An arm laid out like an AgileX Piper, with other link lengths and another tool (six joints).
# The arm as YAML. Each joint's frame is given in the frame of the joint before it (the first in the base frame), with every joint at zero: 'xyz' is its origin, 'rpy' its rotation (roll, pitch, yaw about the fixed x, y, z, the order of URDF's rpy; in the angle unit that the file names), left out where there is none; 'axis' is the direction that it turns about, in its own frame. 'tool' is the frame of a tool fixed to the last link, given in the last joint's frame.
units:
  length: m
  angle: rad
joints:
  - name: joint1
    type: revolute
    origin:
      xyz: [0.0, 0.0, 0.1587]
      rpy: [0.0, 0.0, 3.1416]
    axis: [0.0, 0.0, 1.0]
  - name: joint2
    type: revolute
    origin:
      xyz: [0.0, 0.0, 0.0]
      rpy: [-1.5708, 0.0, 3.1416]
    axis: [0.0, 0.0, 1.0]
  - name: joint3
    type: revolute
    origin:
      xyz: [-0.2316, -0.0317, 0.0]
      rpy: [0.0, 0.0, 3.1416]
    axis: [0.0, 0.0, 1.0]
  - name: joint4
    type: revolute
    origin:
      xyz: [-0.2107, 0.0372, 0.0]
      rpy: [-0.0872, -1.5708, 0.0]
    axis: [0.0, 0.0, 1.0]
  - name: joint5
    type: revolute
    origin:
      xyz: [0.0, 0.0, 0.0]
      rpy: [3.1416, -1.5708, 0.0]
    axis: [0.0, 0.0, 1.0]
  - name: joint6
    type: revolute
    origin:
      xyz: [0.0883, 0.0, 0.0]
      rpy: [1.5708, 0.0, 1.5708]
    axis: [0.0, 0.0, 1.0]
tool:
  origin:
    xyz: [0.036, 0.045, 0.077]
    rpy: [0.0, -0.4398, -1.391]
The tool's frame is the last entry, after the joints.
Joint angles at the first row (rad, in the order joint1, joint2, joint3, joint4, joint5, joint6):
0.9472, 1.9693, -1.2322, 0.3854, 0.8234, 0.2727
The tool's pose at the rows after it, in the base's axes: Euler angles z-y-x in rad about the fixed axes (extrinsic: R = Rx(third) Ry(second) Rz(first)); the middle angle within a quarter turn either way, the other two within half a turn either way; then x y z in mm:
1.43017, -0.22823, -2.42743, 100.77, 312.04, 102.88
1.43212, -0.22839, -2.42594, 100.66, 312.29, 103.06
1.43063, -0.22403, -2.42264, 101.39, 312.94, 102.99
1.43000, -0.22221, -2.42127, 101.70, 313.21, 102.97
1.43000, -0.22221, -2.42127, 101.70, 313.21, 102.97
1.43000, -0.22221, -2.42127, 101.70, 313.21, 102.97
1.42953, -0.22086, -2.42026, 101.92, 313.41, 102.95
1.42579, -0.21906, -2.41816, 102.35, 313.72, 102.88
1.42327, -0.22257, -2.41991, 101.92, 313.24, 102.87
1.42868, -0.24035, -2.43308, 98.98, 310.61, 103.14
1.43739, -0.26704, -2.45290, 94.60, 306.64, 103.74
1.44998, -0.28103, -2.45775, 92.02, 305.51, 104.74
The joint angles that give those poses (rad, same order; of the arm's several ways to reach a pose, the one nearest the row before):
0.9472, 1.9693, -1.2322, 0.3854, 0.8216, 0.2727
0.9472, 1.9693, -1.2322, 0.3876, 0.8215, 0.2727
0.9472, 1.9693, -1.2322, 0.3876, 0.8156, 0.2726
0.9472, 1.9693, -1.2322, 0.3876, 0.8132, 0.2727
0.9472, 1.9693, -1.2322, 0.3876, 0.8132, 0.2727
0.9472, 1.9693, -1.2322, 0.3876, 0.8132, 0.2727
0.9472, 1.9693, -1.2322, 0.3876, 0.8114, 0.2727
0.9472, 1.9693, -1.2322, 0.3876, 0.8074, 0.2698
0.9472, 1.9693, -1.2322, 0.3876, 0.8101, 0.2662
0.9472, 1.9693, -1.2322, 0.3876, 0.8335, 0.2656
0.9472, 1.9693, -1.2322, 0.3876, 0.8691, 0.2656
0.9472, 1.9693, -1.2322, 0.3949, 0.8875, 0.2673

